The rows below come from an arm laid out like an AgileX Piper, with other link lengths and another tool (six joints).
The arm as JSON. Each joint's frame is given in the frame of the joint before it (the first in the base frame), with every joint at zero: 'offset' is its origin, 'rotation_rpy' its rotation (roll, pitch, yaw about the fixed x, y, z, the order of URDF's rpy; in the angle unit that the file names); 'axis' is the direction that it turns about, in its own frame. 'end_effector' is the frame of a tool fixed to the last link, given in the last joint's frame.
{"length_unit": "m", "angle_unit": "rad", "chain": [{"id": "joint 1", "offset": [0.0, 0.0, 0.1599], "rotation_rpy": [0.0, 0.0, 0.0], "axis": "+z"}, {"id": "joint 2", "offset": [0.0, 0.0, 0.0], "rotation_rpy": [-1.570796, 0.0, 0.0], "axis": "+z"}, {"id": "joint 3", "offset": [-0.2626, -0.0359, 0.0], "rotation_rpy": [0.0, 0.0, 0.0], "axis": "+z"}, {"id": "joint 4", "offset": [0.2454, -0.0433, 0.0], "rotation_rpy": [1.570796, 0.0, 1.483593], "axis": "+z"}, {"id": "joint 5", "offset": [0.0, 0.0, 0.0], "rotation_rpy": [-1.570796, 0.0, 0.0], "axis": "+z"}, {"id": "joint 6", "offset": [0.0, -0.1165, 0.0], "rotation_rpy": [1.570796, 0.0, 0.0], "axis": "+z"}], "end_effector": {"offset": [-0.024, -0.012, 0.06], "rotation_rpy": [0.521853, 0.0, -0.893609]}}
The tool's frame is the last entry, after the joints.
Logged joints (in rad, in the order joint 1, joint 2, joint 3, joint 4, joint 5, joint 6), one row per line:
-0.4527, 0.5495, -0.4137, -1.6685, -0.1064, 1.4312
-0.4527, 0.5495, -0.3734, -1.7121, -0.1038, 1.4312
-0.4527, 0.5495, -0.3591, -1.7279, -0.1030, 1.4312
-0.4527, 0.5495, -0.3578, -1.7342, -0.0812, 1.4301
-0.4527, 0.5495, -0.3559, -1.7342, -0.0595, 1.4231
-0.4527, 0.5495, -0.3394, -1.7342, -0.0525, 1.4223
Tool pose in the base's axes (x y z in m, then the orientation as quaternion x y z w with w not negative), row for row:
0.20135, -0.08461, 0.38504, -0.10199, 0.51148, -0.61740, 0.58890
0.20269, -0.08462, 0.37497, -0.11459, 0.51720, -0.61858, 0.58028
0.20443, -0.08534, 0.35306, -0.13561, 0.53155, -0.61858, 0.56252
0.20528, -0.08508, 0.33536, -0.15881, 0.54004, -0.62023, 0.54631
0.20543, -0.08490, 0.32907, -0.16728, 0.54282, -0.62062, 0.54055
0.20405, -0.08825, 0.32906, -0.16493, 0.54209, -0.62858, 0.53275
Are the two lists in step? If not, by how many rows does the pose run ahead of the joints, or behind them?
The pose runs 2 rows behind the joints: the pose in row i belongs to the joints in row i - 2.
